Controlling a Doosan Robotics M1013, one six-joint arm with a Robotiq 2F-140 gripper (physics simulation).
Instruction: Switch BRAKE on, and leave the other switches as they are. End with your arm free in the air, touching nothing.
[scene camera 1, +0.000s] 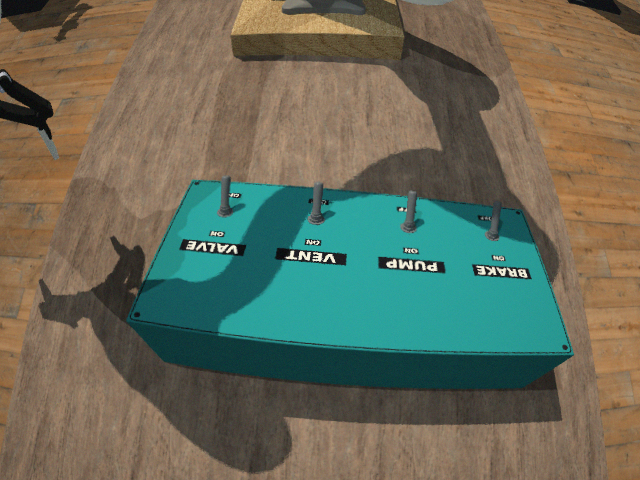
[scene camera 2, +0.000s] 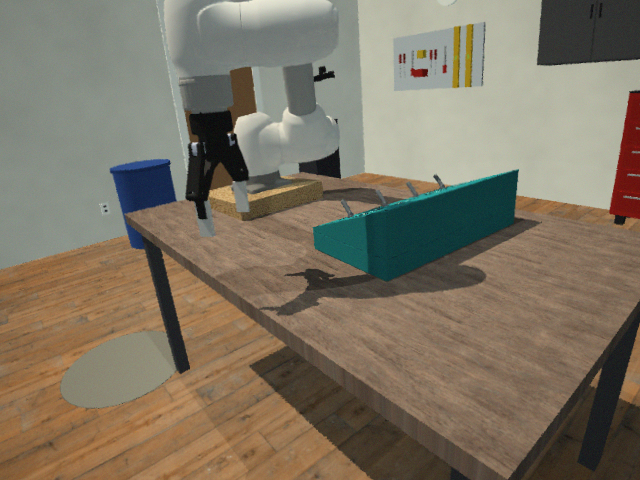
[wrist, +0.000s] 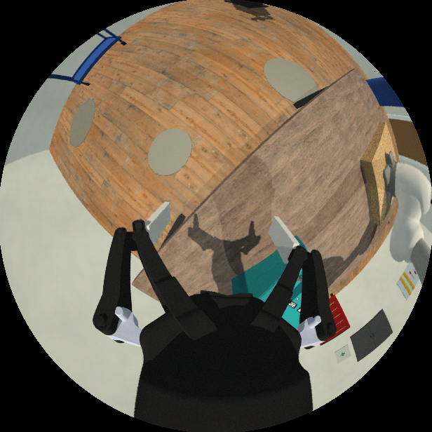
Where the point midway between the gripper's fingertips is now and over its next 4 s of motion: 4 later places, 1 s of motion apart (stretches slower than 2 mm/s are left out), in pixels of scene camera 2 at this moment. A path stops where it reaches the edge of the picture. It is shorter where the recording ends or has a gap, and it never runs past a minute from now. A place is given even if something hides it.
My gripper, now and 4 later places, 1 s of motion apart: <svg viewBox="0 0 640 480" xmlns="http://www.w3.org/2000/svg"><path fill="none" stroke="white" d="M227 222L333 158L469 169L428 163L423 188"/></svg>
